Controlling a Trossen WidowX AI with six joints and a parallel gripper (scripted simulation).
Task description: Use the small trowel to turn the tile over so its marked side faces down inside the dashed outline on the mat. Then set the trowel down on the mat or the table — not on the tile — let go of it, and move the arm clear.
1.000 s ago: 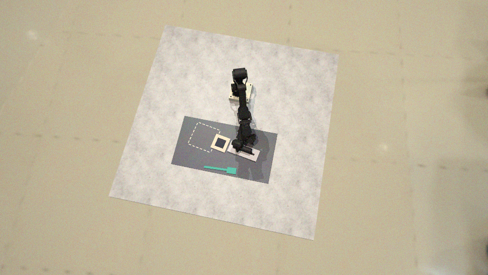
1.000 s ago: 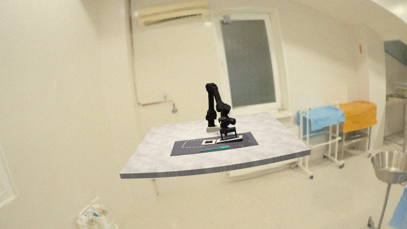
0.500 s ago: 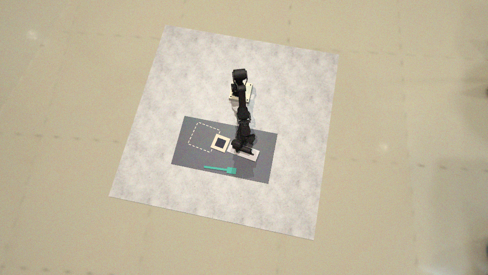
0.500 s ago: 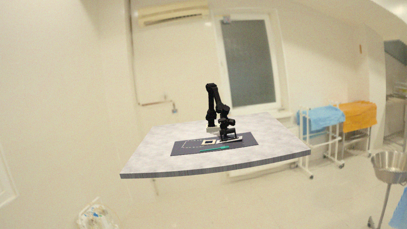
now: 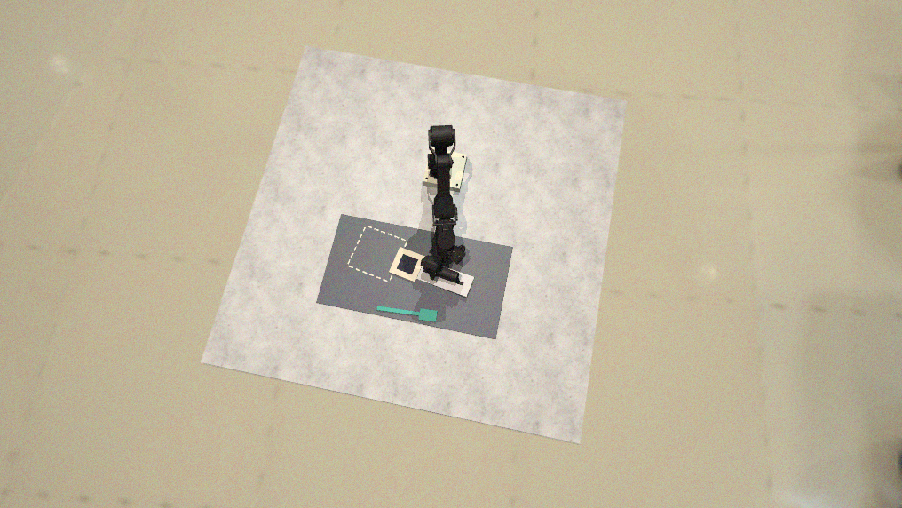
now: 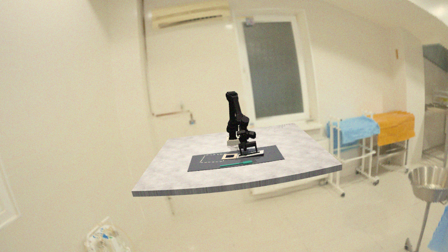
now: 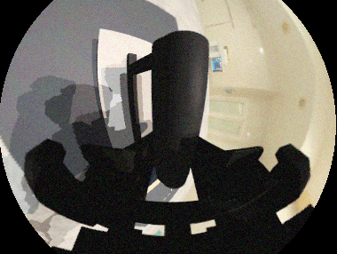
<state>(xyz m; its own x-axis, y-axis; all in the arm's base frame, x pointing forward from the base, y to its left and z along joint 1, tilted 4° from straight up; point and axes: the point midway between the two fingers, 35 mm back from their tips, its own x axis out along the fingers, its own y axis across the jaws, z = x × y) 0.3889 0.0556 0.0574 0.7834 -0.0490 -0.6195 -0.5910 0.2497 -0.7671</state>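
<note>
Now: the dark grey mat 20 mm behind my gripper tip, 70 mm to the right of it and 80 mm below it. The rest, counted from my gripper tip: trowel: 120 mm ahead, 50 mm to the right, 50 mm below; then cream tile: 50 mm behind, 110 mm to the right, 50 mm below.
</note>
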